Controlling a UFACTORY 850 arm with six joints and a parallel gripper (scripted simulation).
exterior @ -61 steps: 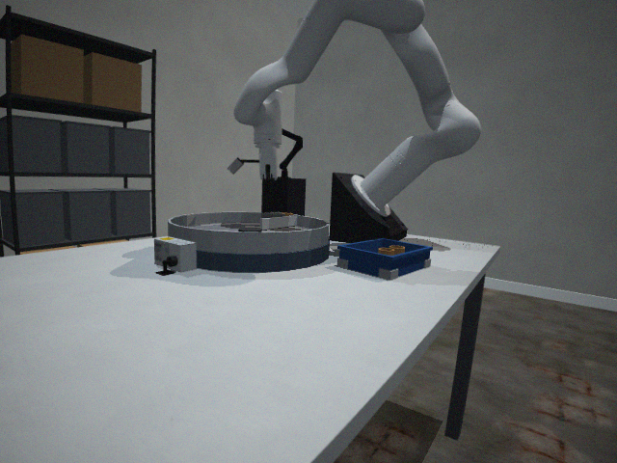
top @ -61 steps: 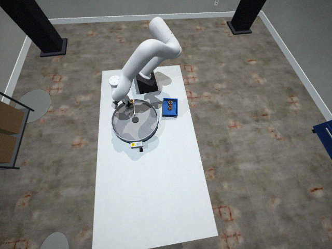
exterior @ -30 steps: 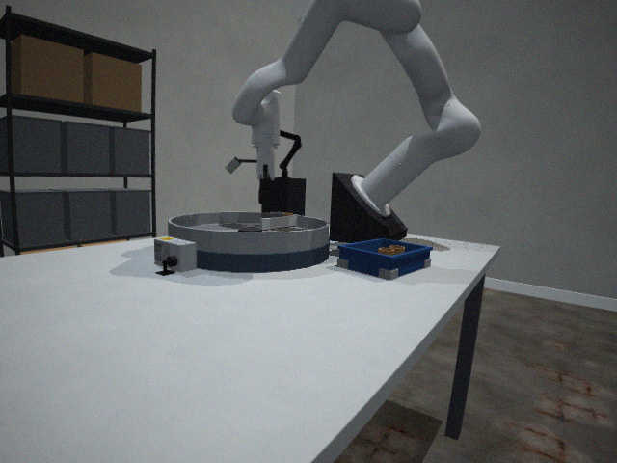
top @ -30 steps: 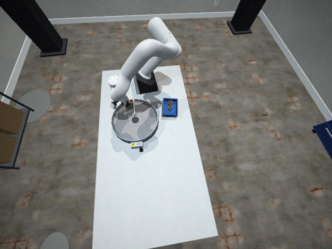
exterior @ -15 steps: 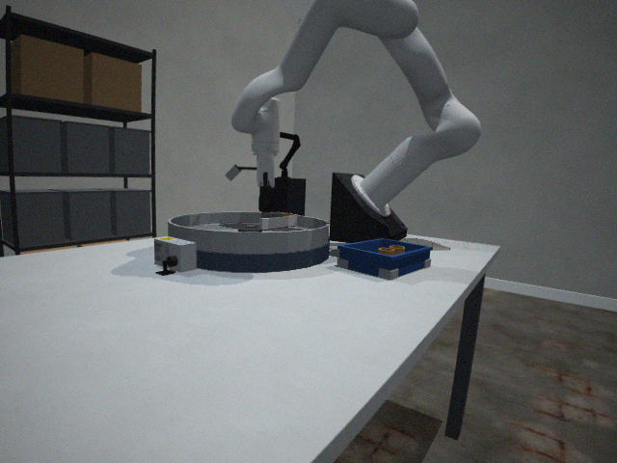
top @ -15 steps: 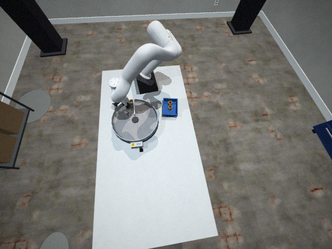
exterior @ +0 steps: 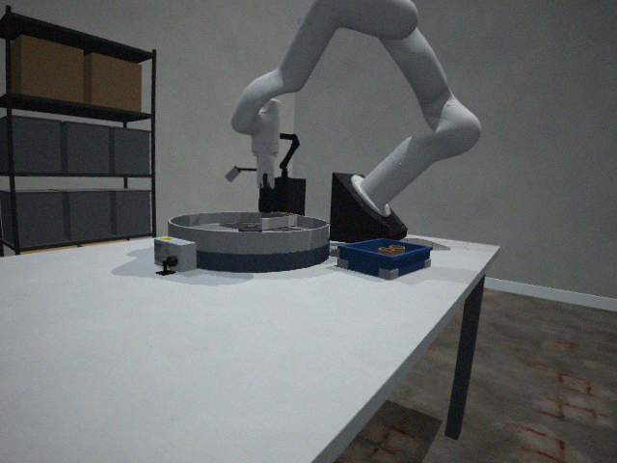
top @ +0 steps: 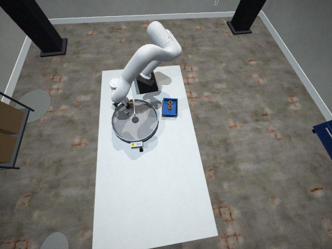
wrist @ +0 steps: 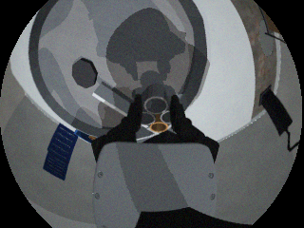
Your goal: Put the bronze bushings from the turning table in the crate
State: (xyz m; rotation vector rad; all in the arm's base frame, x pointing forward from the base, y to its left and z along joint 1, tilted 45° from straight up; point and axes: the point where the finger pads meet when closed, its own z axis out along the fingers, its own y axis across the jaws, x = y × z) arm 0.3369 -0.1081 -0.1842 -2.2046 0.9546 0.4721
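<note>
Now: the round turning table 130 mm ahead of my hand, 60 mm to the left of it and 60 mm below it. Also, from my hand: crate (410 mm to the left, 90 mm below, 40 mm ahead).
</note>
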